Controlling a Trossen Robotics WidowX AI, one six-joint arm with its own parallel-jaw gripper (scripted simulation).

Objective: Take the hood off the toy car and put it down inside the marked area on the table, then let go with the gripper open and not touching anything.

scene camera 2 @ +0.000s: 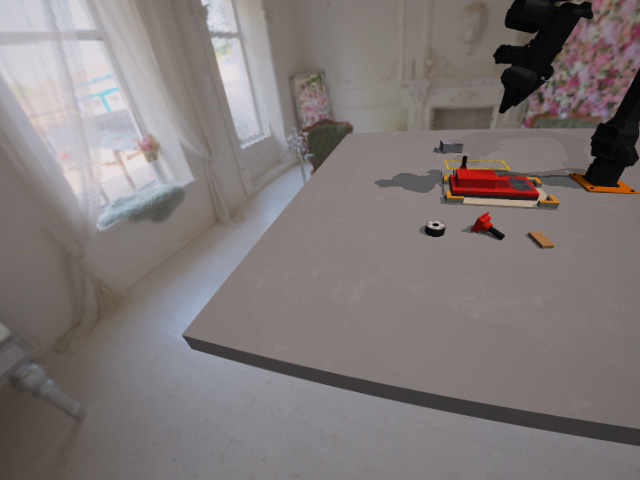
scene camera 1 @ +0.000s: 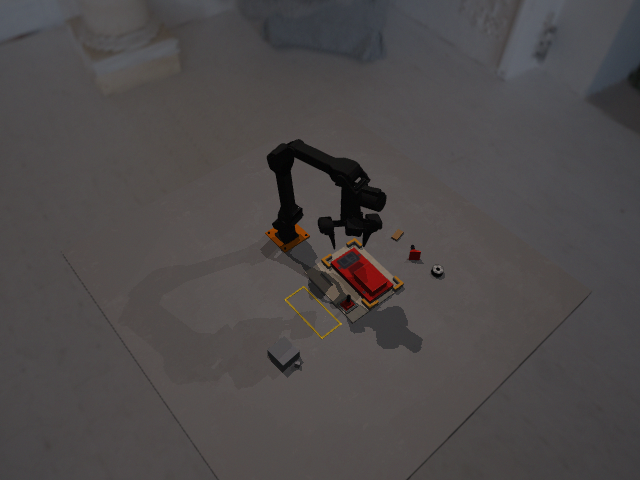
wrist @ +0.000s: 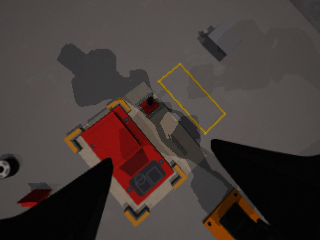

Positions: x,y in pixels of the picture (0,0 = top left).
Labels:
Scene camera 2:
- my gripper: 507,109
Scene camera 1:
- my gripper: 348,247
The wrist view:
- my gripper: 163,153

